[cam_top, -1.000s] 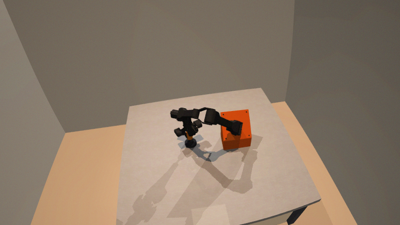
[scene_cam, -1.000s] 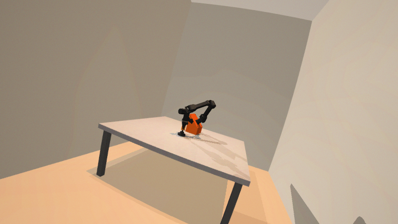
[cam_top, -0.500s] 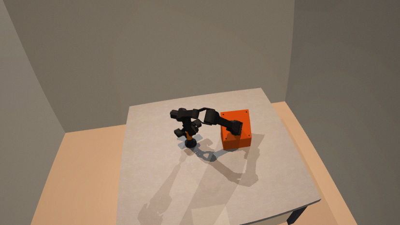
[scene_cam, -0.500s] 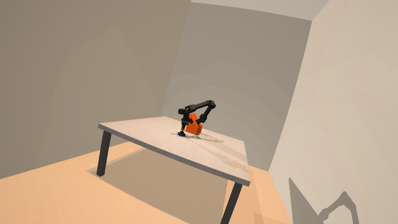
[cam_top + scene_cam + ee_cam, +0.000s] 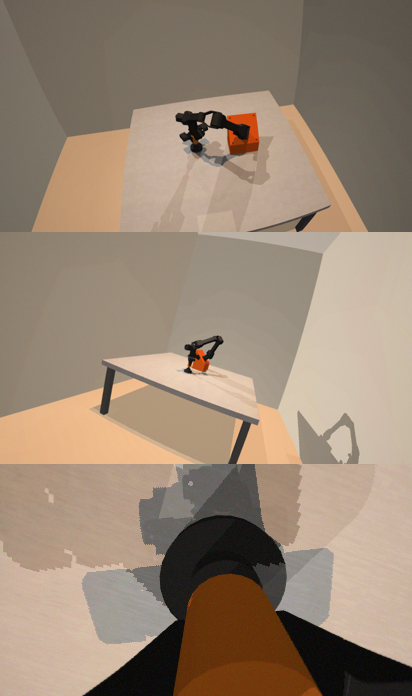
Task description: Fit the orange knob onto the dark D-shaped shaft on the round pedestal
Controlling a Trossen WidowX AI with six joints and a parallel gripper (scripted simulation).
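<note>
My gripper tip is now 2 cm below the orange knob. Round my gripper tip: pedestal (4 cm below).
</note>
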